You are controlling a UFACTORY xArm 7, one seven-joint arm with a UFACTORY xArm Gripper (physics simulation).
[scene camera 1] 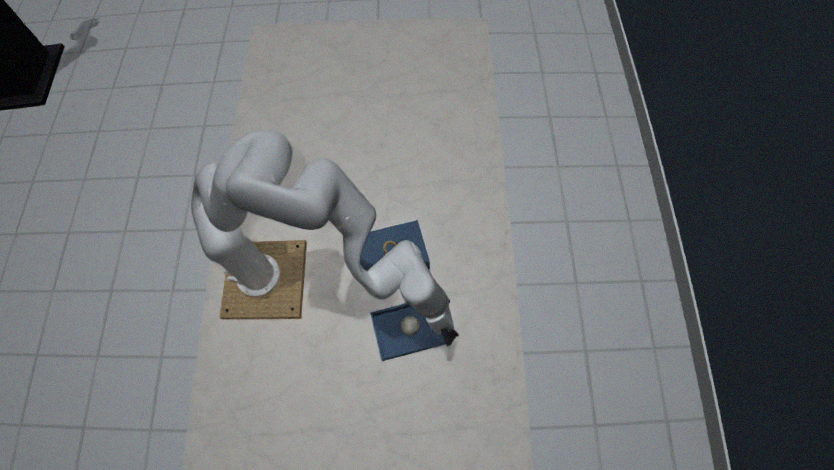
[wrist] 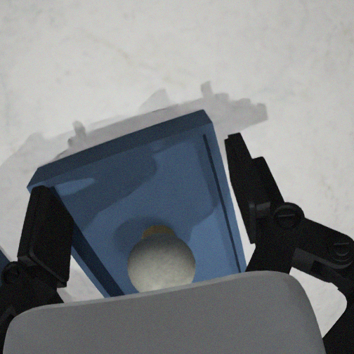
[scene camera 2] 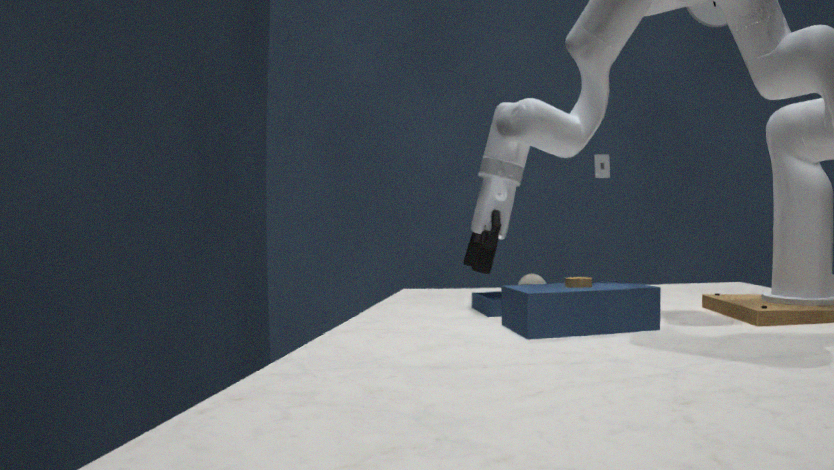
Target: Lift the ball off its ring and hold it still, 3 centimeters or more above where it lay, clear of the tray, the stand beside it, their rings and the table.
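Pixels of known places: gripper, fingertip midpoint: (scene camera 2: pixel 475 269); arm's base, link origin: (scene camera 1: pixel 258 275) (scene camera 2: pixel 800 301).
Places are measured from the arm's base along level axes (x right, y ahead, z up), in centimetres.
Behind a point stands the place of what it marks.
A pale grey ball (scene camera 1: pixel 410 325) {z 4.4, x 18.3, y 41.8 cm} (scene camera 2: pixel 531 279) {z 3.6, x 15.8, y 42.1 cm} (wrist: pixel 161 262) rests on a small tan ring (wrist: pixel 158 230) inside the shallow blue tray (scene camera 1: pixel 378 338) {z 1.0, x 20.3, y 33.2 cm} (scene camera 2: pixel 485 304) {z 0.0, x 11.3, y 50.2 cm} (wrist: pixel 125 143). Most of that ring is hidden under the ball. My gripper (scene camera 1: pixel 449 336) (scene camera 2: pixel 479 269) {z 5.5, x 17.7, y 51.7 cm} (wrist: pixel 138 180) is open and empty. It is tilted and hangs above the tray's far right edge in the first scene view, higher than the ball and off to its side. In the wrist view the ball shows between the two fingers' lines but nearer the gripper body, whose grey edge reaches the ball's lower rim.
A taller blue stand (scene camera 1: pixel 410 232) {z 3.9, x -8.2, y 43.6 cm} (scene camera 2: pixel 583 312) {z 1.2, x -10.5, y 38.4 cm} is beside the tray, with an ochre ring (scene camera 1: pixel 384 247) {z 5.0, x -3.8, y 36.2 cm} (scene camera 2: pixel 578 282) {z 4.7, x -5.6, y 38.1 cm} on top. My wrist and forearm pass over part of it in the first scene view. The arm's base stands on a wooden board (scene camera 1: pixel 291 274) {z 0.4, x 0.4, y 9.5 cm} (scene camera 2: pixel 758 318) {z -0.7, x -9.9, y 13.0 cm}.
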